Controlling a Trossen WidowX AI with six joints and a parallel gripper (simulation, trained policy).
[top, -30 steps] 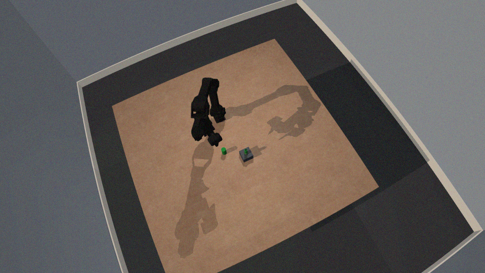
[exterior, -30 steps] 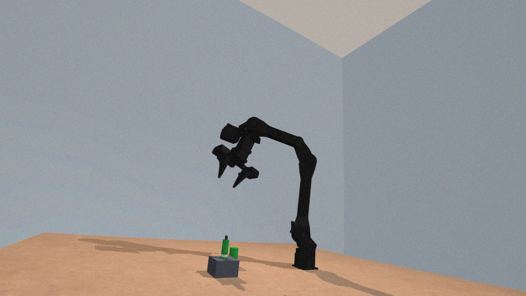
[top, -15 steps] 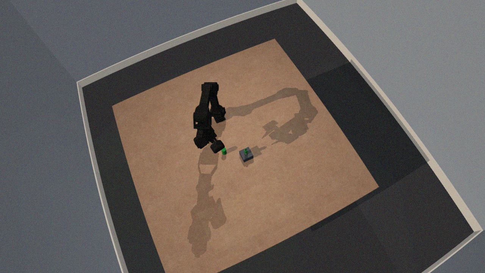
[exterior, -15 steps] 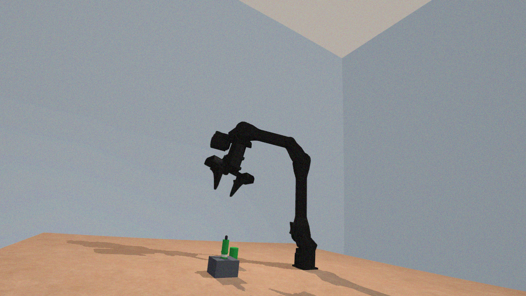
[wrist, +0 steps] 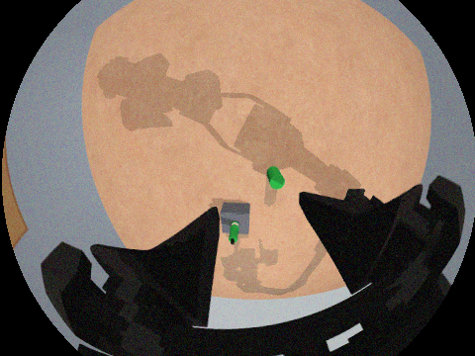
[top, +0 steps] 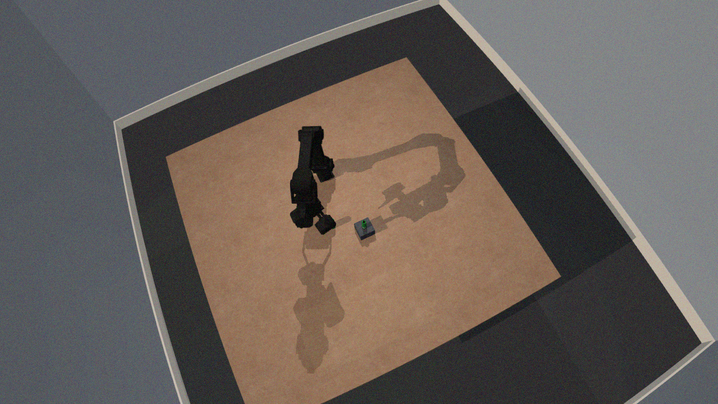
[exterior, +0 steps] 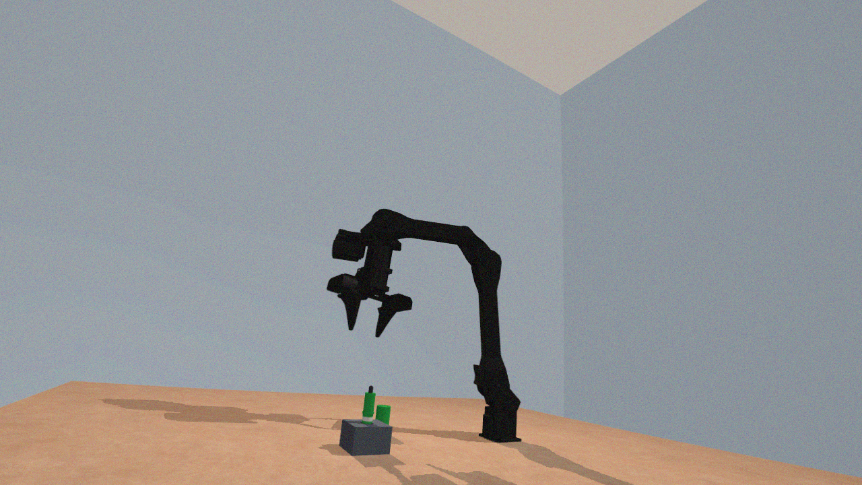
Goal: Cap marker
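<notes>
Now: gripper tip 4 cm past the green cap, 4 cm to the right of it and 16 cm above it. From my gripper tip the other things lie so: green marker 3 cm ahead, 15 cm to the left, 11 cm below; grey holder block 3 cm ahead, 15 cm to the left, 17 cm below.
</notes>
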